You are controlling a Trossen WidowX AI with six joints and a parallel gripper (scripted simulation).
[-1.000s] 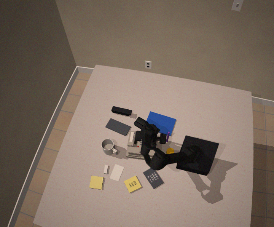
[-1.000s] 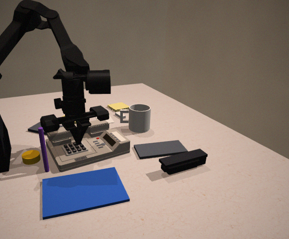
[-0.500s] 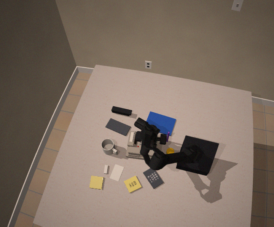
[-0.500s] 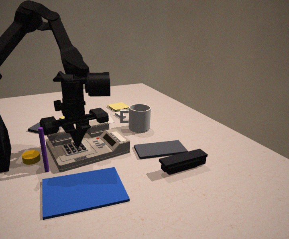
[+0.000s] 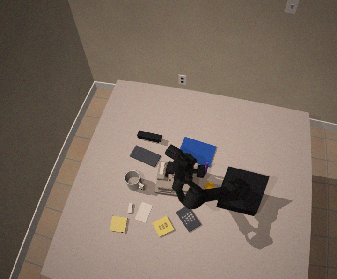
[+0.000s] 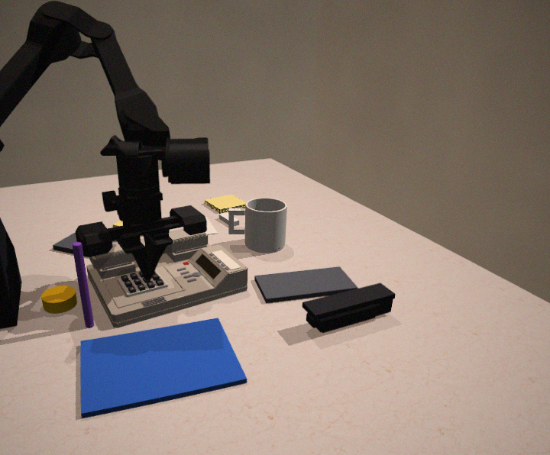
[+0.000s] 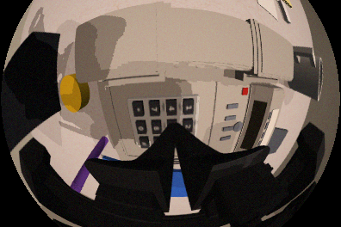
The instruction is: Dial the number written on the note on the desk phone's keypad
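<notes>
The beige desk phone is 40 mm below my hand, 40 mm ahead of it and 20 mm to the left of it. From my hand the other things lie so: purple stick (100 mm behind, 40 mm to the right); handset (70 mm to the left, 30 mm ahead, 20 mm below); blue pad (160 mm to the right, 60 mm below, 50 mm behind).
</notes>
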